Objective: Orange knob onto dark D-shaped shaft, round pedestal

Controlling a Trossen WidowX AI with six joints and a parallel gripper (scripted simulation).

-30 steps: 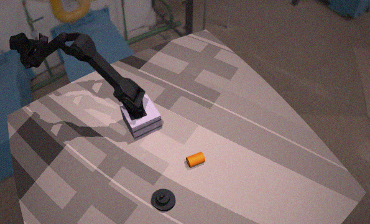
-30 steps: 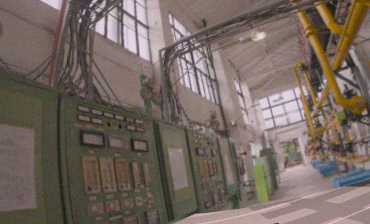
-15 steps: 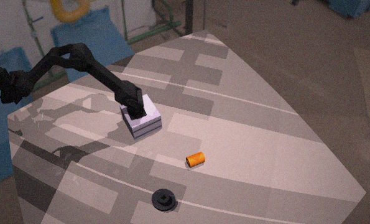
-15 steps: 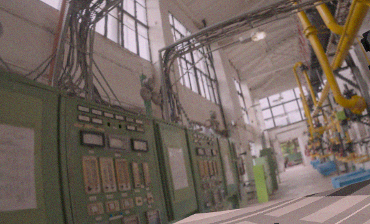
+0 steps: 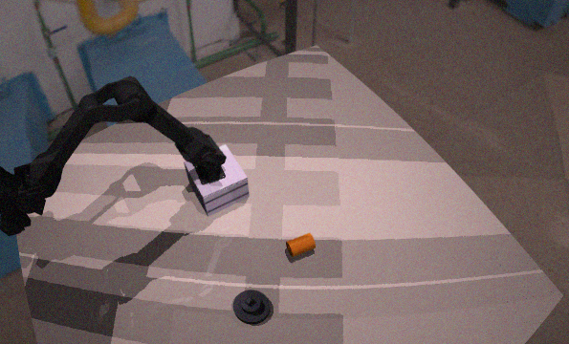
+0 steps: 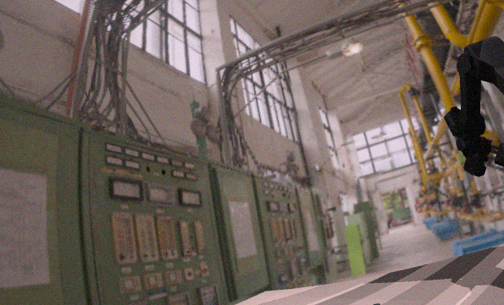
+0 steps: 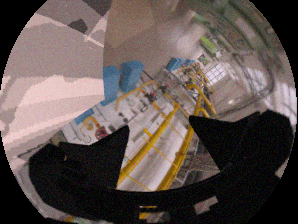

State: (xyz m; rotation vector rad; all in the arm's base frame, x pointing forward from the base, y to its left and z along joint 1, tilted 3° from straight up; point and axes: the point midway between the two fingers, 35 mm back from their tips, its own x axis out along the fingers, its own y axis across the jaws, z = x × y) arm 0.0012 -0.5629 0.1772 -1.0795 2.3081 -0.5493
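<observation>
The orange knob is 710 mm to the left of my gripper tip, 270 mm below it and 260 mm ahead of it. From my gripper tip the other things lie so: round pedestal (540 mm to the left, 360 mm ahead, 260 mm below).
</observation>
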